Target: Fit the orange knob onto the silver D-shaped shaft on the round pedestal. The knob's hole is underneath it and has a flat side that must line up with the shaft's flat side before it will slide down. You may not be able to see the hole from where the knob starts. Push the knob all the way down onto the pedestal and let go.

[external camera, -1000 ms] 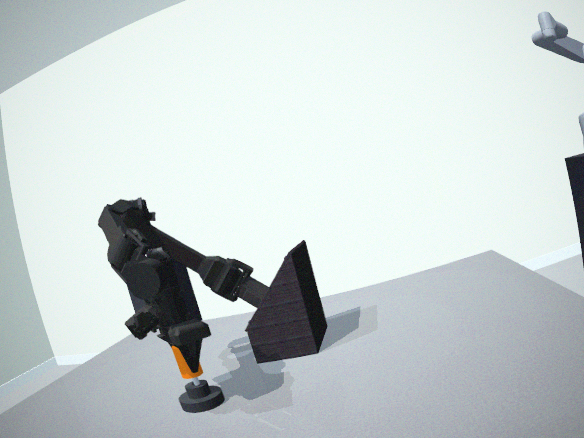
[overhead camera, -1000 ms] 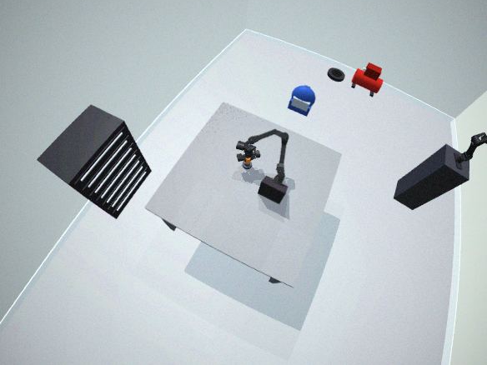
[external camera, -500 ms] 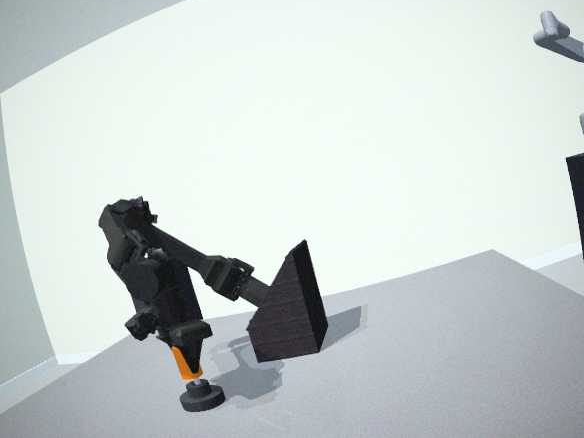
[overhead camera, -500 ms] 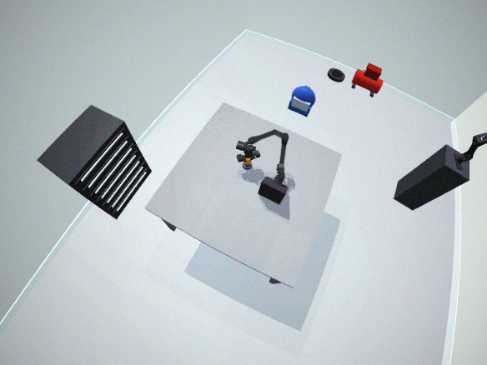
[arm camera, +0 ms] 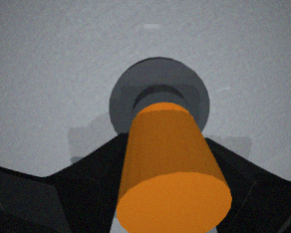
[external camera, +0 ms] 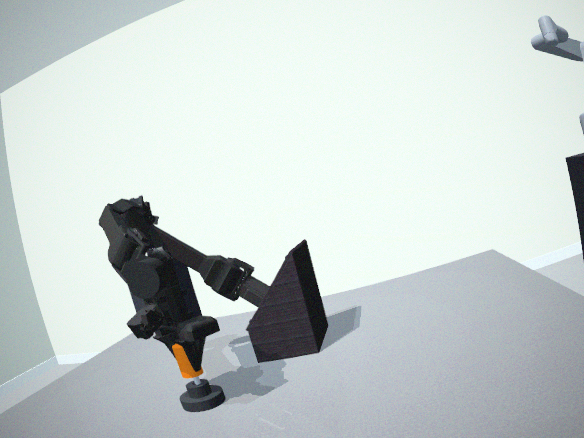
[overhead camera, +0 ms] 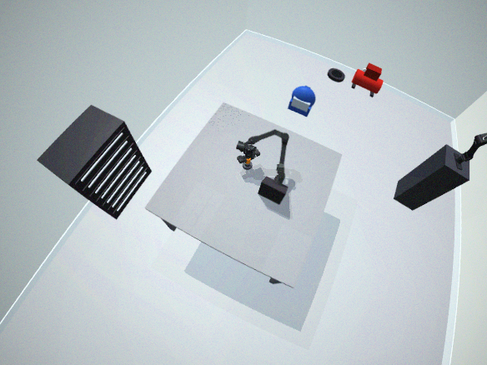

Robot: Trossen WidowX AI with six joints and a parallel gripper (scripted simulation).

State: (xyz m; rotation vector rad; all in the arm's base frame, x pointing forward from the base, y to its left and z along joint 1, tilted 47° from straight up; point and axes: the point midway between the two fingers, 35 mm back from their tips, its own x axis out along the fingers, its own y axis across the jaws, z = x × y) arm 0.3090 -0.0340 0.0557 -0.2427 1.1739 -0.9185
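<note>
My gripper tip is 30 mm below the orange knob. Round my gripper tip: dark round pedestal 40 mm below.
</note>
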